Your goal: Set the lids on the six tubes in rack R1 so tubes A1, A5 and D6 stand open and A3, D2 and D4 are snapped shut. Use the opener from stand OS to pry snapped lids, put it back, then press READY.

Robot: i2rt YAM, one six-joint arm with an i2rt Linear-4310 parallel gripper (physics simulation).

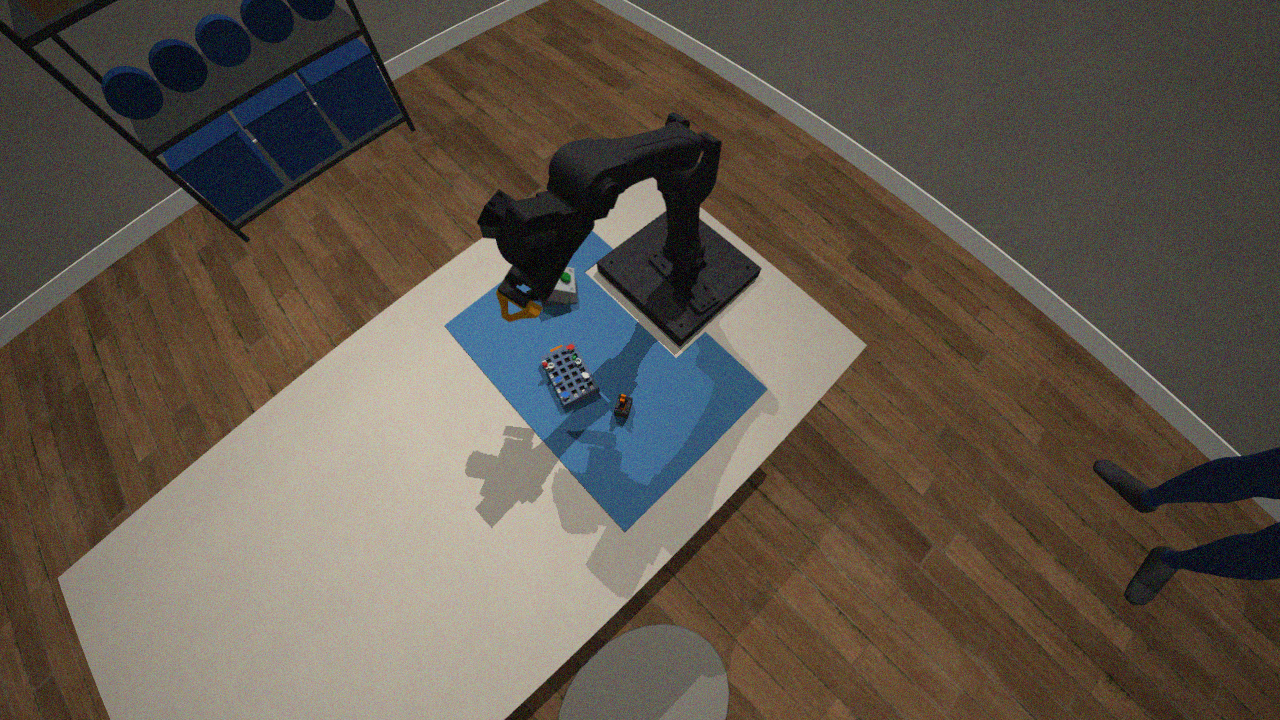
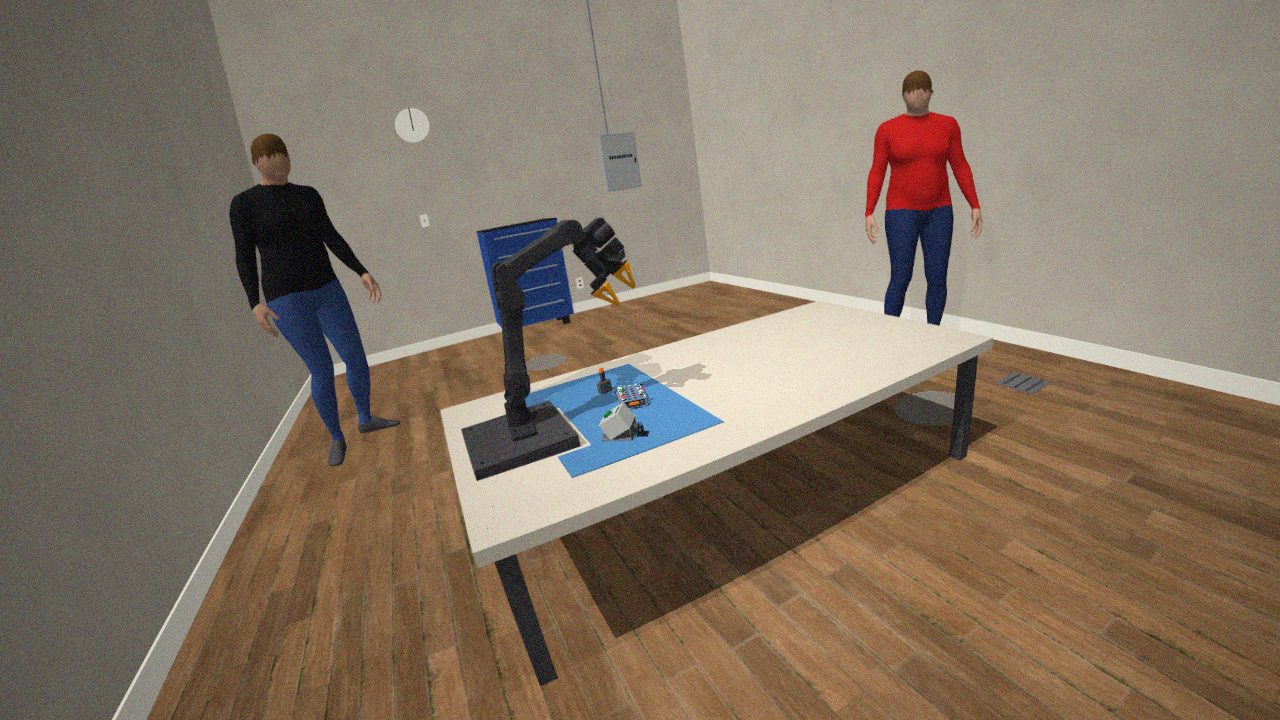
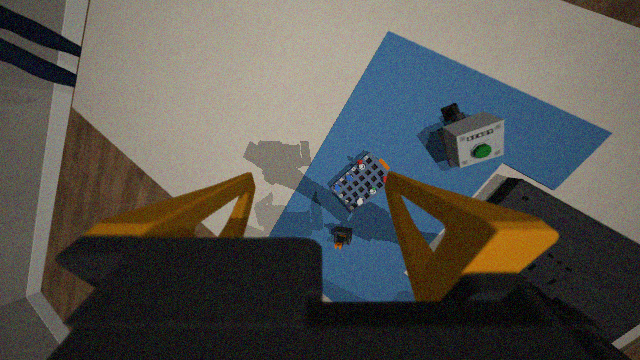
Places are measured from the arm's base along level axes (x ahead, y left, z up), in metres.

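Pixels of known places: gripper, fingertip midpoint: (image 1: 518, 298) (image 2: 626, 296) (image 3: 319, 179); arm's base, origin of the base link: (image 1: 683, 279) (image 2: 520, 424).
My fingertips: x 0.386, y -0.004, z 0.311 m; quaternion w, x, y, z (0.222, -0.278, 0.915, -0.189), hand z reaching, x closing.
For each thing: its top centre in the pictures, then the offset to it from my fingertips. "spot": a spot on its surface instead. Level surfaces: height alone.
- Rack R1, middle of its top: (image 1: 565, 366) (image 3: 361, 183) (image 2: 629, 384) dy +0.029, dx -0.028, dz -0.287 m
- orange-tipped opener, middle of its top: (image 1: 622, 397) (image 3: 337, 246) (image 2: 601, 368) dy +0.167, dx -0.079, dz -0.260 m
- grey READY box, middle of its top: (image 3: 483, 137) (image 1: 554, 274) (image 2: 614, 407) dy -0.167, dx -0.132, dz -0.261 m
- green button, middle of its top: (image 3: 484, 150) (image 1: 564, 275) dy -0.156, dx -0.151, dz -0.270 m
- blue mat, its level: dz -0.345 m
- cream table, its level: dz -0.348 m
- small black object, surface spot: (image 3: 450, 112) (image 2: 642, 430) spot: dy -0.198, dx -0.072, dz -0.336 m
Rack R1 (image 1: 569, 376) (image 2: 633, 394) (image 3: 359, 182) is a grey grid block on the blue mat, with small red, blue, white and green tubes and lids in it. Which lids are open or snapped is too small to tell. The dark stand OS (image 1: 622, 408) (image 2: 604, 385) (image 3: 342, 234) stands beside the rack, with the orange-tipped opener (image 1: 622, 397) (image 2: 601, 371) (image 3: 338, 245) upright in it. The grey READY box (image 1: 561, 288) (image 2: 615, 421) (image 3: 481, 140) has a green button (image 1: 565, 277) (image 3: 482, 151). My gripper (image 2: 623, 286) (image 3: 319, 179) is open and empty, high above the mat.
The blue mat (image 1: 626, 483) (image 2: 689, 416) (image 3: 380, 65) lies on the cream table (image 1: 313, 501) (image 2: 805, 376) (image 3: 200, 75). A small black object (image 2: 641, 430) (image 3: 450, 112) sits behind the READY box. The robot's base plate (image 1: 677, 277) (image 2: 519, 443) (image 3: 580, 250) adjoins the mat. Two people stand beyond the table.
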